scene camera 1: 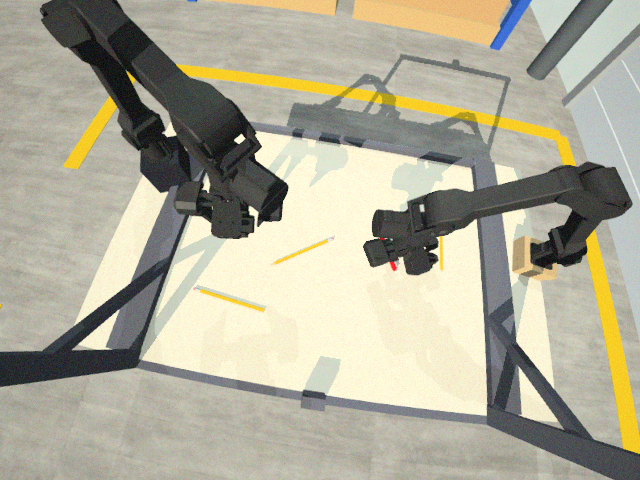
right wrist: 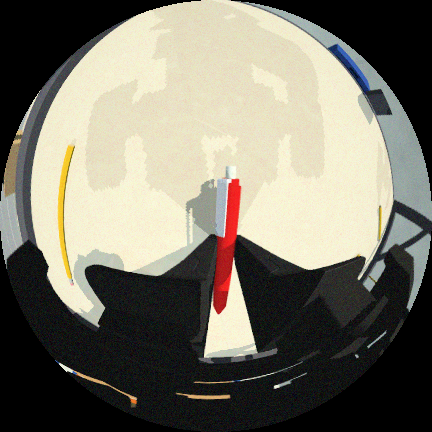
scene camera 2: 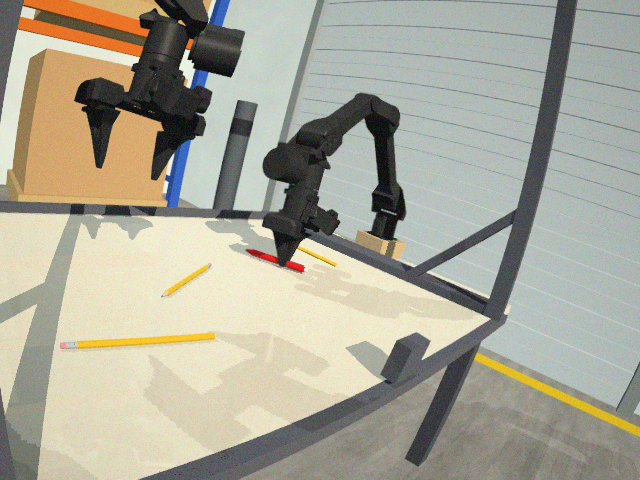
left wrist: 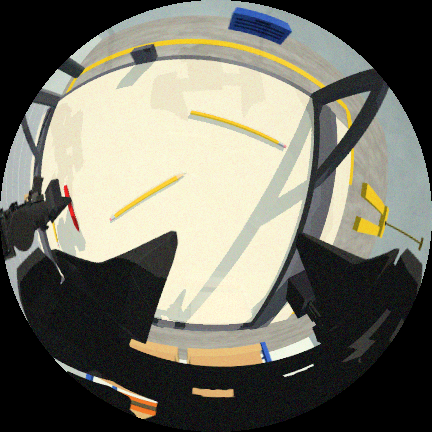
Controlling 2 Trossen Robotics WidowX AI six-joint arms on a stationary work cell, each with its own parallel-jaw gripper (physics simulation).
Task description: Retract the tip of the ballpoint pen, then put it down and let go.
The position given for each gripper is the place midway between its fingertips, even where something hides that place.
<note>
The left gripper (scene camera 2: 127, 174) is open, with nothing in its grasp. Also in view: the right gripper (scene camera 2: 283, 266), a tan block (scene camera 1: 521, 264) and a grey block (scene camera 2: 407, 353).
The left gripper also shows in scene camera 1 (scene camera 1: 235, 223) and in the left wrist view (left wrist: 240, 238). The right gripper is seen too in scene camera 1 (scene camera 1: 388, 256), in the right wrist view (right wrist: 224, 240) and in the left wrist view (left wrist: 69, 199). The tan block also shows in scene camera 2 (scene camera 2: 391, 248).
</note>
